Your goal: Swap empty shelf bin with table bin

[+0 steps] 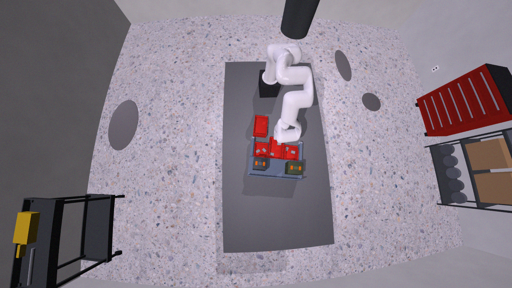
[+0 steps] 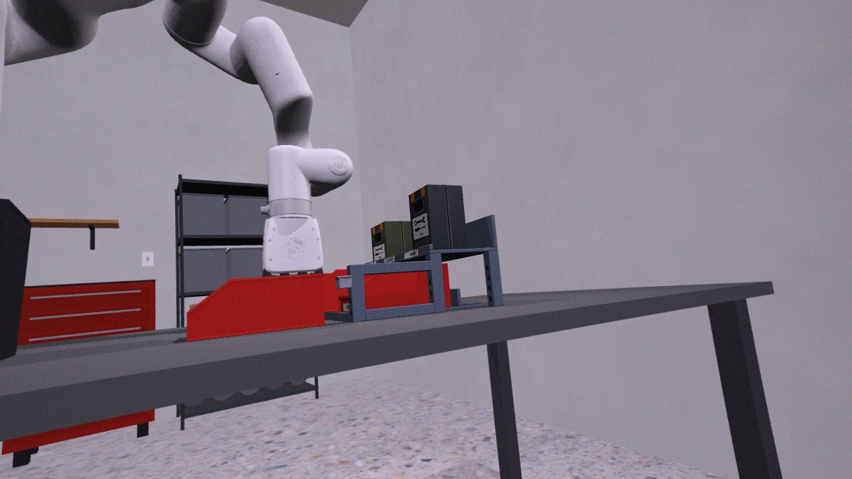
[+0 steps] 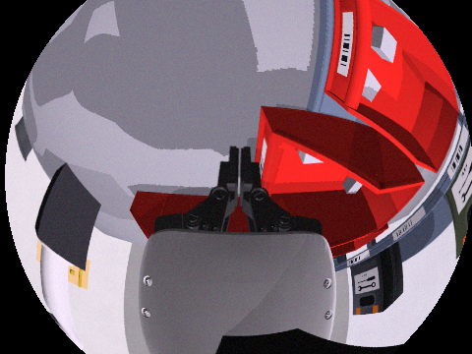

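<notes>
My gripper is now 6 cm short of the shelf lip and 3 cm above it. From my hand the other things lie so: dark grey box: 23 cm ahead, 13 cm to the right, 13 cm above; then green box: 26 cm ahead, 11 cm above, 10 cm to the left.
</notes>
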